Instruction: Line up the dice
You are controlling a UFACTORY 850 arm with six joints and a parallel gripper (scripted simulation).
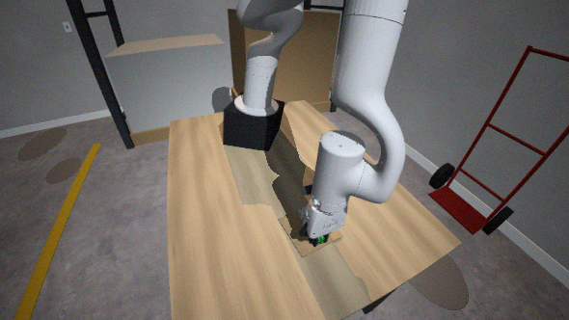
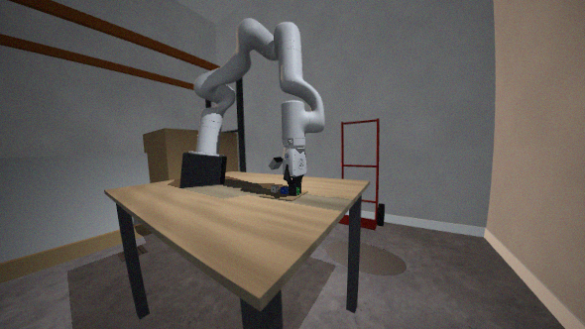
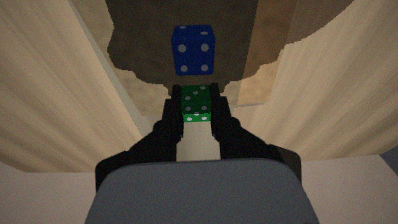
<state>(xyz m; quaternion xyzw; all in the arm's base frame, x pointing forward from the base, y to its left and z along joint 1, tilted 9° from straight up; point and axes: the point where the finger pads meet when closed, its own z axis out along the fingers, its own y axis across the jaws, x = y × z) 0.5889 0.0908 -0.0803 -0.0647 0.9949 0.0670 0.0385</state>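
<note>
The green die is 10 mm below my hand. From my hand the other things lie so: white die (100 mm behind, 10 mm to the right, 10 mm below); then blue die (50 mm behind, 10 mm to the right, 10 mm below); then tan mat (50 mm behind, 20 mm below, 10 mm to the right).
</note>
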